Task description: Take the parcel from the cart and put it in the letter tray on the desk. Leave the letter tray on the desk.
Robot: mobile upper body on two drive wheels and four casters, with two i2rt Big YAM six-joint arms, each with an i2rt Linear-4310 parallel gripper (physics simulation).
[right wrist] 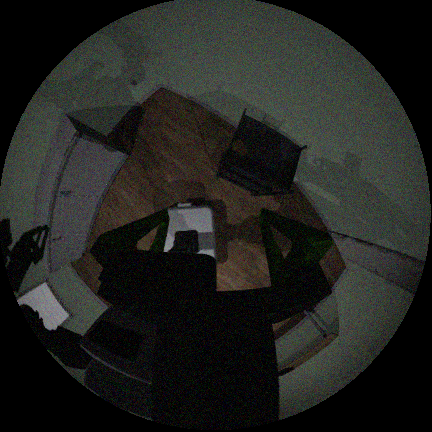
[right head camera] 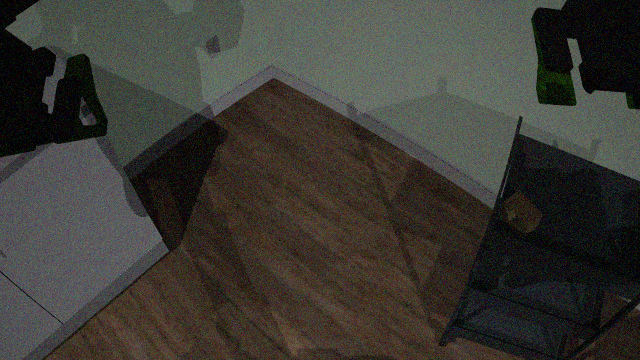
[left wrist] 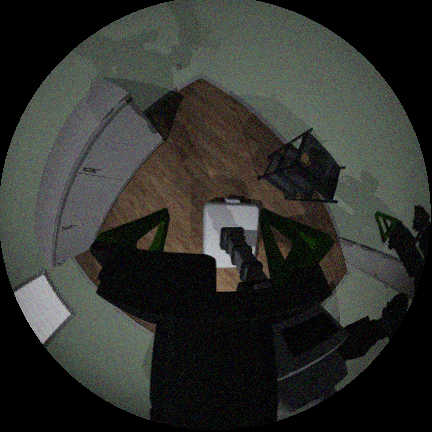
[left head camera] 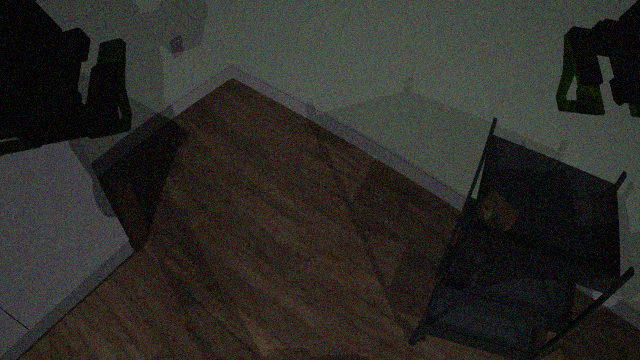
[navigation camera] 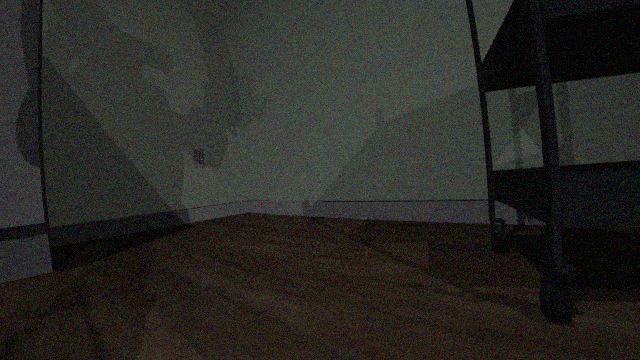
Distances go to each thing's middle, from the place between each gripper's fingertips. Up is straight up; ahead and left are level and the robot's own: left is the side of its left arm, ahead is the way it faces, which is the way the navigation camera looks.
The brown parcel [right head camera: 518, 212] lies 64 cm to the right of my left hand, 58 cm below it and 32 cm ahead of it.
Right now my right hand is 59 cm above the brown parcel, 31 cm short of it and 18 cm to the left of it.
